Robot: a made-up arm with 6 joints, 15 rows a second.
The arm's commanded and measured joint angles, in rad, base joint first. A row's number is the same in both.
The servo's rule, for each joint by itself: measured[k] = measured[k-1] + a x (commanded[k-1-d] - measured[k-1]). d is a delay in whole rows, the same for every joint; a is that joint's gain. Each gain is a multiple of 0.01, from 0.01 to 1. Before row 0 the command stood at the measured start. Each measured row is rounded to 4 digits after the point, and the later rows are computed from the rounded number. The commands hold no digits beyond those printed.
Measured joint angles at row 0:
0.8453 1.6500 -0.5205 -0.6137 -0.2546 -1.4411
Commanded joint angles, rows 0 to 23:
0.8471 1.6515 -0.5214 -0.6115 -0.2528 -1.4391
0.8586 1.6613 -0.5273 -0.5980 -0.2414 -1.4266
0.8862 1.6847 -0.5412 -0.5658 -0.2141 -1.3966
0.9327 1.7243 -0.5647 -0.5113 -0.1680 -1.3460
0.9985 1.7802 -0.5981 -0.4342 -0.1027 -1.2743
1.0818 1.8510 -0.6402 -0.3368 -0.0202 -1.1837
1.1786 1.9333 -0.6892 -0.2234 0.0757 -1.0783
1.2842 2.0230 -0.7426 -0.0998 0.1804 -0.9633
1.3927 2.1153 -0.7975 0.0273 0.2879 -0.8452
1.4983 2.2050 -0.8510 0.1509 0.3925 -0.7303
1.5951 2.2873 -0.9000 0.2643 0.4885 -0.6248
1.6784 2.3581 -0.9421 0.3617 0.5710 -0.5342
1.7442 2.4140 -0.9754 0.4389 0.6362 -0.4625
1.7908 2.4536 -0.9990 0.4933 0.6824 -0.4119
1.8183 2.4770 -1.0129 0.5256 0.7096 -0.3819
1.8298 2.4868 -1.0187 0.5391 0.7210 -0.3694
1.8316 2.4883 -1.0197 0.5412 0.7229 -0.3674
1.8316 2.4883 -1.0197 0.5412 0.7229 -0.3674
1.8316 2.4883 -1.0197 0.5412 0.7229 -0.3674
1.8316 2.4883 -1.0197 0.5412 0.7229 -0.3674
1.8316 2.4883 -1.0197 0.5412 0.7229 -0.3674
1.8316 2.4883 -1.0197 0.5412 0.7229 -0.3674
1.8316 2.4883 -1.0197 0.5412 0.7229 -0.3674
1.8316 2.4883 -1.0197 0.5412 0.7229 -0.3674
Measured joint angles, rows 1 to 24:
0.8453 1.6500 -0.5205 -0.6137 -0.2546 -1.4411
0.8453 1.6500 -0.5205 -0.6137 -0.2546 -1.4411
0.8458 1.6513 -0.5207 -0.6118 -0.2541 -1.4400
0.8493 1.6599 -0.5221 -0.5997 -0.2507 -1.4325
0.8593 1.6812 -0.5261 -0.5699 -0.2408 -1.4124
0.8791 1.7183 -0.5342 -0.5183 -0.2211 -1.3752
0.9113 1.7715 -0.5476 -0.4443 -0.1891 -1.3187
0.9573 1.8399 -0.5670 -0.3497 -0.1435 -1.2431
1.0171 1.9202 -0.5927 -0.2386 -0.0843 -1.1508
1.0892 2.0086 -0.6242 -0.1165 -0.0128 -1.0458
1.1711 2.1004 -0.6606 0.0100 0.0684 -0.9335
1.2594 2.1904 -0.7006 0.1340 0.1559 -0.8197
1.3500 2.2737 -0.7425 0.2487 0.2457 -0.7106
1.4387 2.3463 -0.7844 0.3481 0.3335 -0.6118
1.5212 2.4045 -0.8245 0.4280 0.4152 -0.5282
1.5940 2.4467 -0.8611 0.4855 0.4873 -0.4631
1.6546 2.4728 -0.8930 0.5208 0.5473 -0.4176
1.7019 2.4848 -0.9194 0.5369 0.5942 -0.3906
1.7369 2.4878 -0.9405 0.5407 0.6289 -0.3776
1.7625 2.4882 -0.9571 0.5411 0.6543 -0.3719
1.7812 2.4883 -0.9702 0.5412 0.6728 -0.3694
1.7948 2.4883 -0.9806 0.5412 0.6863 -0.3683
1.8047 2.4883 -0.9888 0.5412 0.6962 -0.3678
1.8120 2.4883 -0.9953 0.5412 0.7034 -0.3676
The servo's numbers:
d 2
a 0.27 0.86 0.21 0.88 0.27 0.56

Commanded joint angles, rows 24 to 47:
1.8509 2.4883 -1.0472 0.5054 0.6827 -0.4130
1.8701 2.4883 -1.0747 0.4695 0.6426 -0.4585
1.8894 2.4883 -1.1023 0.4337 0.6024 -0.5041
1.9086 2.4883 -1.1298 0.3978 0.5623 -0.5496
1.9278 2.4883 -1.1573 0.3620 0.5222 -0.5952
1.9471 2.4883 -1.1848 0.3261 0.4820 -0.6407
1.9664 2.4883 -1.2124 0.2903 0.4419 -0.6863
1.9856 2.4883 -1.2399 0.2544 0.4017 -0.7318
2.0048 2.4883 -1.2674 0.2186 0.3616 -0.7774
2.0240 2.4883 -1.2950 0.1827 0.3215 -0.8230
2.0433 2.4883 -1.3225 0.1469 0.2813 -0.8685
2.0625 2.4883 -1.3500 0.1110 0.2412 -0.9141
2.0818 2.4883 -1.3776 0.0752 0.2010 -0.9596
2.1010 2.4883 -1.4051 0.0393 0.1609 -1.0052
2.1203 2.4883 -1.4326 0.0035 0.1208 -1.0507
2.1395 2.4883 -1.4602 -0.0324 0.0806 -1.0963
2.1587 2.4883 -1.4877 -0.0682 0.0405 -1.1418
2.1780 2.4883 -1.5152 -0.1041 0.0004 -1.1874
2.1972 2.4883 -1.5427 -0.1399 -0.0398 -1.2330
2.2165 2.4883 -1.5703 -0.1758 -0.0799 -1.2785
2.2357 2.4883 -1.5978 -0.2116 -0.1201 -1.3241
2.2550 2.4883 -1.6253 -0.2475 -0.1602 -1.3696
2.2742 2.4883 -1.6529 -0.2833 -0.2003 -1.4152
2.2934 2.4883 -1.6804 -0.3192 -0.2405 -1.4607
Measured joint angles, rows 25 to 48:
1.8173 2.4883 -1.0004 0.5412 0.7087 -0.3675
1.8212 2.4883 -1.0045 0.5412 0.7125 -0.3674
1.8292 2.4883 -1.0135 0.5097 0.7045 -0.3929
1.8402 2.4883 -1.0264 0.4743 0.6878 -0.4296
1.8535 2.4883 -1.0423 0.4386 0.6647 -0.4713
1.8684 2.4883 -1.0607 0.4027 0.6371 -0.5151
1.8844 2.4883 -1.0810 0.3669 0.6061 -0.5600
1.9013 2.4883 -1.1028 0.3310 0.5726 -0.6052
1.9189 2.4883 -1.1258 0.2952 0.5373 -0.6506
1.9369 2.4883 -1.1498 0.2593 0.5007 -0.6961
1.9552 2.4883 -1.1745 0.2235 0.4631 -0.7416
1.9738 2.4883 -1.1998 0.1876 0.4249 -0.7872
1.9926 2.4883 -1.2256 0.1518 0.3861 -0.8327
2.0115 2.4883 -1.2517 0.1159 0.3470 -0.8783
2.0305 2.4883 -1.2781 0.0801 0.3076 -0.9238
2.0495 2.4883 -1.3048 0.0442 0.2680 -0.9694
2.0686 2.4883 -1.3316 0.0084 0.2283 -1.0149
2.0877 2.4883 -1.3586 -0.0275 0.1884 -1.0605
2.1069 2.4883 -1.3857 -0.0633 0.1485 -1.1060
2.1261 2.4883 -1.4129 -0.0992 0.1085 -1.1516
2.1453 2.4883 -1.4402 -0.1350 0.0685 -1.1972
2.1645 2.4883 -1.4675 -0.1709 0.0284 -1.2427
2.1837 2.4883 -1.4949 -0.2067 -0.0117 -1.2883
2.2030 2.4883 -1.5223 -0.2426 -0.0518 -1.3338

